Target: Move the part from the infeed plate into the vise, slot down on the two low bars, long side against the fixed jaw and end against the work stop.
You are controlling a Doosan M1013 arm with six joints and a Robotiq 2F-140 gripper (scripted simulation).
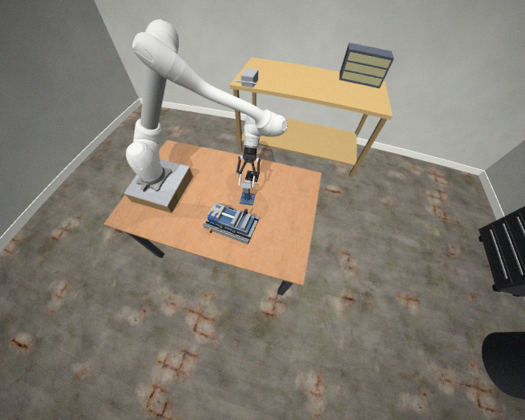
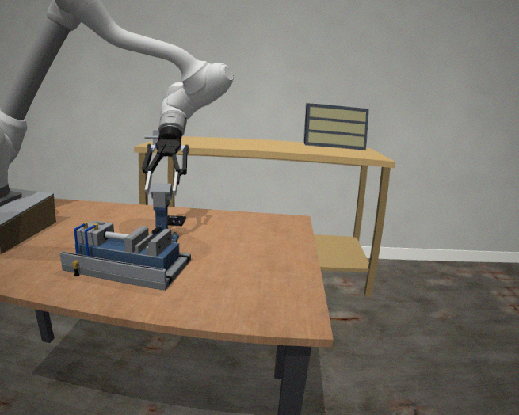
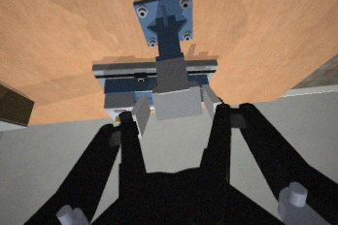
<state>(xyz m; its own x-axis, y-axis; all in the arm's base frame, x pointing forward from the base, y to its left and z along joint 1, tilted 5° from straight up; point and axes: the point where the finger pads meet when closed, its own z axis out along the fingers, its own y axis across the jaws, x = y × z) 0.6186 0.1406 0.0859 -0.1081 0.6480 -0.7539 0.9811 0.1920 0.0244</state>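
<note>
Now: the part 10 mm ahead of my hand, 20 mm to the right of it and 20 mm below it. Round my hand: work stop: 50 mm ahead, 170 mm to the right, 80 mm below; then V-block base: 10 mm to the right, 170 mm below; then V-block post: 10 mm to the right, 110 mm below.
</note>
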